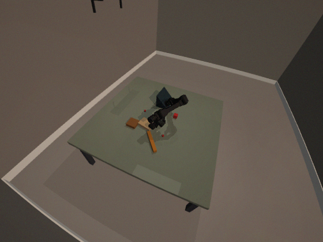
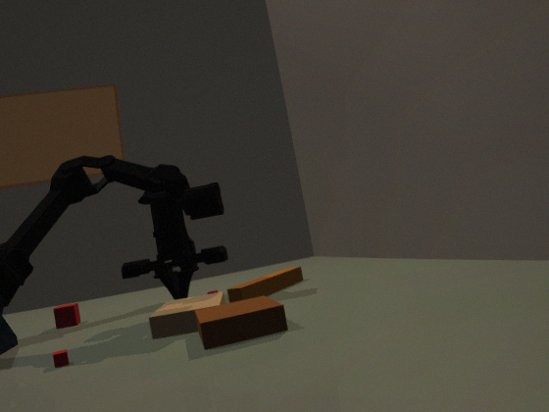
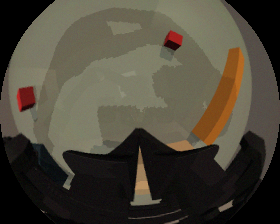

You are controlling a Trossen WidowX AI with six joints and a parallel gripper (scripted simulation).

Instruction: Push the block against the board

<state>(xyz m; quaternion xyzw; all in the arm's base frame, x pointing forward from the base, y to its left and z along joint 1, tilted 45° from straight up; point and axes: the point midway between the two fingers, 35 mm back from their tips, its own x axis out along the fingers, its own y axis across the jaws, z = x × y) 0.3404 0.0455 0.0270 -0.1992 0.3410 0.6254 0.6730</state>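
Right now the tan block is 20 mm ahead of my gripper tip, 110 mm to the right of it and 10 mm above it. From my gripper tip the other things lie so: brown square block: 70 mm ahead, 230 mm to the right, 10 mm above; then red cube: 240 mm behind, 110 mm to the left, 10 mm above; then orange board: 170 mm ahead, 40 mm to the left, 10 mm above.
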